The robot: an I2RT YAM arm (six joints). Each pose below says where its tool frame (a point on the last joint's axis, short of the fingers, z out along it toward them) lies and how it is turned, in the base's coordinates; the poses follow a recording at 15 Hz.
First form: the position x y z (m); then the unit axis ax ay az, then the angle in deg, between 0 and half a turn.
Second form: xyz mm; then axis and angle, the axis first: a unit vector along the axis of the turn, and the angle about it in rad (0 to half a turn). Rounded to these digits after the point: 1 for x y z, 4 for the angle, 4 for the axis.
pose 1, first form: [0.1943, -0.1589, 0.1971, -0.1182, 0.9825, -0.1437, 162.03]
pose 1, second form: [194.3, -158.9, 197.1, -0.1182, 0.9825, -0.1437, 2.8280]
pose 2, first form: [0.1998, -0.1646, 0.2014, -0.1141, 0.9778, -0.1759, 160.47]
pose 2, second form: [199.8, -164.6, 201.4, -0.1141, 0.9778, -0.1759, 2.8007]
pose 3, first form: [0.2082, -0.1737, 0.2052, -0.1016, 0.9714, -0.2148, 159.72]
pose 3, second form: [208.2, -173.7, 205.2, -0.1016, 0.9714, -0.2148, 2.7876]
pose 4, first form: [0.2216, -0.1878, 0.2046, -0.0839, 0.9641, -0.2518, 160.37]
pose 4, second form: [221.6, -187.8, 204.6, -0.0839, 0.9641, -0.2518, 2.7990]
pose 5, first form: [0.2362, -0.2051, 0.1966, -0.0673, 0.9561, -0.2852, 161.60]
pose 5, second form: [236.2, -205.1, 196.6, -0.0673, 0.9561, -0.2852, 2.8205]
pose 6, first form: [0.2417, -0.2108, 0.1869, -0.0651, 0.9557, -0.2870, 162.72]
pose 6, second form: [241.7, -210.8, 186.9, -0.0651, 0.9557, -0.2870, 2.8400]
